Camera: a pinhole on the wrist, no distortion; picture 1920 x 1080 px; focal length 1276.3 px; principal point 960.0 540.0 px. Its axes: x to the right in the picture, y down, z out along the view. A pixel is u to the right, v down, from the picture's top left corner.
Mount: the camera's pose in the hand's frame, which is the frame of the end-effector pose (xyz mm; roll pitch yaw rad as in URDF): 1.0 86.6 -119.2 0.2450 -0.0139 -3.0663
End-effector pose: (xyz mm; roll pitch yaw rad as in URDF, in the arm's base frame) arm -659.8 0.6 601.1 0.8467 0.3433 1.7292
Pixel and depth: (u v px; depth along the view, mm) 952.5 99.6 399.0
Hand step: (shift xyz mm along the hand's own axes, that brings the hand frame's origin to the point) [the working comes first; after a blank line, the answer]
In the camera's frame: -2.3 -137.7 399.0

-9.1 316.8 234.4
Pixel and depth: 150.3 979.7 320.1
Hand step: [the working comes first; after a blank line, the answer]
In the camera's frame: -203.1 110.3 320.1

210.4 73.0 215.2
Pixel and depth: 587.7 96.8 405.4
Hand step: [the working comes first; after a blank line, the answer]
In the camera's frame: -118.3 -140.8 405.4

106.2 330.1 238.3
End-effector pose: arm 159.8 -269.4 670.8 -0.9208 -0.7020 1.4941
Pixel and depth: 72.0 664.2 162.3
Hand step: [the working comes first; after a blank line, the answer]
In the camera's frame: -112.9 15.8 162.3

114.0 119.2 40.5
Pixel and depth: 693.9 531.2 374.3
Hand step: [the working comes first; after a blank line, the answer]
In the camera's frame: -78.0 -2.6 374.3

76.8 185.9 242.2
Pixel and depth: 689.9 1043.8 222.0
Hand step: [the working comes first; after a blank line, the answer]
In the camera's frame: -47.0 87.6 222.0

53.5 59.3 116.8
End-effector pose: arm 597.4 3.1 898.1 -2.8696 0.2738 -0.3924
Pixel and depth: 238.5 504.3 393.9
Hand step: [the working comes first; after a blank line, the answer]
In the camera's frame: -222.7 -11.0 393.9

220.3 209.7 257.1
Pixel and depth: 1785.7 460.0 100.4
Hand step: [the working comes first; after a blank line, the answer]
In the camera's frame: 65.0 -6.3 100.4

-64.7 112.2 -22.4
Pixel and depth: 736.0 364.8 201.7
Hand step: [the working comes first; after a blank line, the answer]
In the camera's frame: -35.4 -27.7 201.7

33.2 165.0 69.3
